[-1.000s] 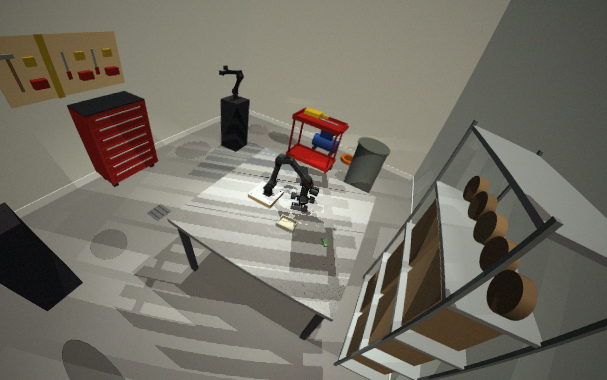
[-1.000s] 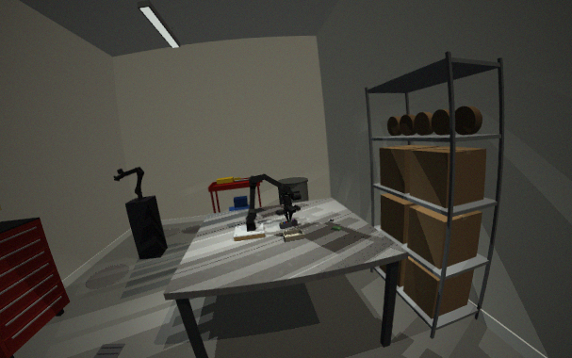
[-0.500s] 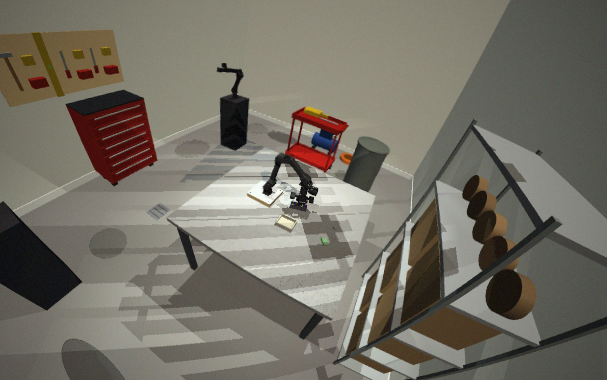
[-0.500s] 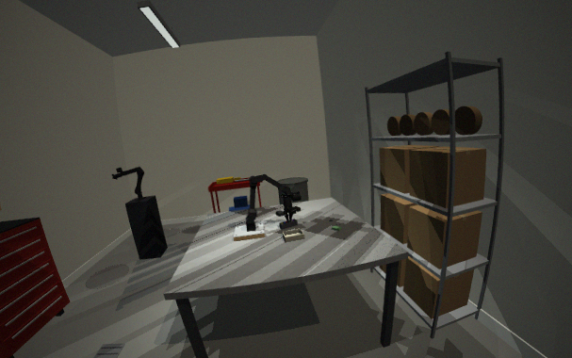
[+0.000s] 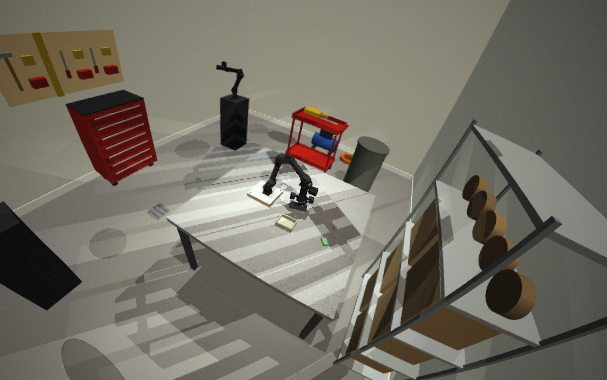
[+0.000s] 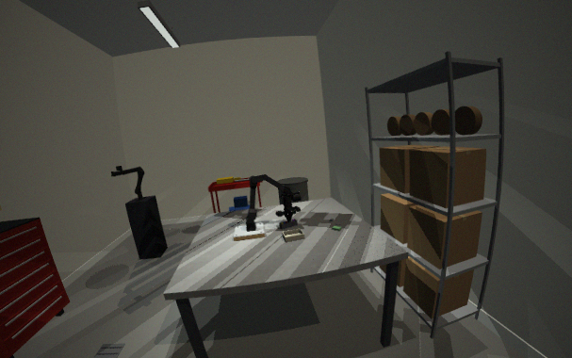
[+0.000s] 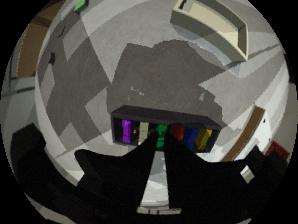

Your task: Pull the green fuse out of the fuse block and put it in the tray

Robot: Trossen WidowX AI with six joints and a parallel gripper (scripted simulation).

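My gripper tip is 10 mm above the green fuse. Round my gripper tip: beige tray 10 mm behind, 200 mm to the right, 30 mm below.
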